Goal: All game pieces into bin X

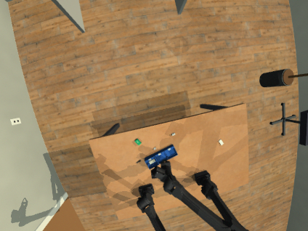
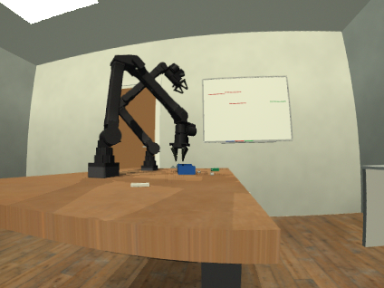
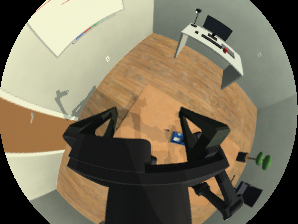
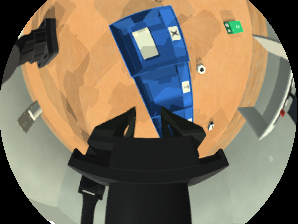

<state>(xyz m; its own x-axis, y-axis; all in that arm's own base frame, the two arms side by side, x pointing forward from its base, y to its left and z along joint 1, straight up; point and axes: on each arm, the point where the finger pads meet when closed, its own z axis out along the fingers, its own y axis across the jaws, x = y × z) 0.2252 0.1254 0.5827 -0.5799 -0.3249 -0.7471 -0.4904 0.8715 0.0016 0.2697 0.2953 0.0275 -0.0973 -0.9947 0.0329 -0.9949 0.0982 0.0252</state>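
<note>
Right now the blue bin is 30 mm ahead of my right hand, 10 mm to the left of it and 50 mm below it. The rest, counted from my right hand: cream piece 90 mm to the left, 60 mm below; then thin dark object 20 mm ahead, 190 mm to the left, 70 mm below; then green piece 180 mm ahead, 160 mm to the left, 60 mm below.
</note>
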